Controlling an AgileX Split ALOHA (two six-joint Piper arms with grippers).
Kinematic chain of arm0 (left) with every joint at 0, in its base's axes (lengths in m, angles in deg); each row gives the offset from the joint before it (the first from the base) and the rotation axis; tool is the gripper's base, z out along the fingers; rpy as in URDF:
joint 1: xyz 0 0 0.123 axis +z
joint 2: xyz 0 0 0 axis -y
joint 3: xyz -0.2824 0 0.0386 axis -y
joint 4: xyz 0.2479 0 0.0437 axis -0.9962 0 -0.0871
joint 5: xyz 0 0 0 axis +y
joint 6: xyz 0.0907 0 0.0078 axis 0.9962 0 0.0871
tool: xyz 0 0 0 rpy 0 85 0
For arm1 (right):
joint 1: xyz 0 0 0.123 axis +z
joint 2: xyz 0 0 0 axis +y
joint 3: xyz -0.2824 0 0.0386 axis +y
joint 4: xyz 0.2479 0 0.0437 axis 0.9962 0 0.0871
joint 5: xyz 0 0 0 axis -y
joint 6: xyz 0.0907 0 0.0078 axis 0.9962 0 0.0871
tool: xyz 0 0 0 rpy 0 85 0
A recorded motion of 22 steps. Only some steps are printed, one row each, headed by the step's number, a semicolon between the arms.
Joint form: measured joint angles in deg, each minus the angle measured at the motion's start. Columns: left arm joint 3, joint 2, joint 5, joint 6, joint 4, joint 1; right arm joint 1, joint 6, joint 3, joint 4, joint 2, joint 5.
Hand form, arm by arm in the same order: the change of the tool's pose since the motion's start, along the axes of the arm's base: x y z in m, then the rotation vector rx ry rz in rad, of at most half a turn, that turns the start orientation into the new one. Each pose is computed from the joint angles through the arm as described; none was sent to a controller.
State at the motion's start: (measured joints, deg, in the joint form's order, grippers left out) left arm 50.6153 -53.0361 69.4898 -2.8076 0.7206 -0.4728; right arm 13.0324 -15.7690 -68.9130 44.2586 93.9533 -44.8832
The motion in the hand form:
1: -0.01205 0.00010 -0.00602 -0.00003 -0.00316 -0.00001; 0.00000 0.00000 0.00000 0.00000 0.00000 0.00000
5: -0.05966 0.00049 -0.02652 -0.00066 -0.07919 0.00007; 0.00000 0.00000 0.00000 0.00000 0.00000 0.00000
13: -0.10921 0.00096 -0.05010 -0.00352 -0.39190 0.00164; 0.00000 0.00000 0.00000 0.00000 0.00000 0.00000
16: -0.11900 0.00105 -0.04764 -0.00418 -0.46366 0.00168; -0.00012 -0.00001 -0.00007 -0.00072 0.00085 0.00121
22: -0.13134 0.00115 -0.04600 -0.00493 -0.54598 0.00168; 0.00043 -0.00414 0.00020 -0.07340 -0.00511 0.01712
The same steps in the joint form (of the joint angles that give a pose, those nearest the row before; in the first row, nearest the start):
1: -2.60 2.84 0.06 0.00 0.00 0.00; 0.00 0.00 0.00 0.00 0.00 0.00
5: -11.76 15.96 -0.33 -0.01 0.00 -0.01; 0.00 0.00 0.00 0.00 0.00 0.00
13: -21.95 36.88 -7.52 0.01 0.01 0.01; 0.00 0.00 0.00 0.00 0.00 0.00
16: -21.95 40.74 -7.78 -0.01 0.00 -0.01; 0.00 0.00 0.00 -0.05 0.00 -0.08
22: -21.98 45.44 -7.83 0.00 0.00 0.00; 0.00 1.95 -0.90 -5.62 0.00 -0.86

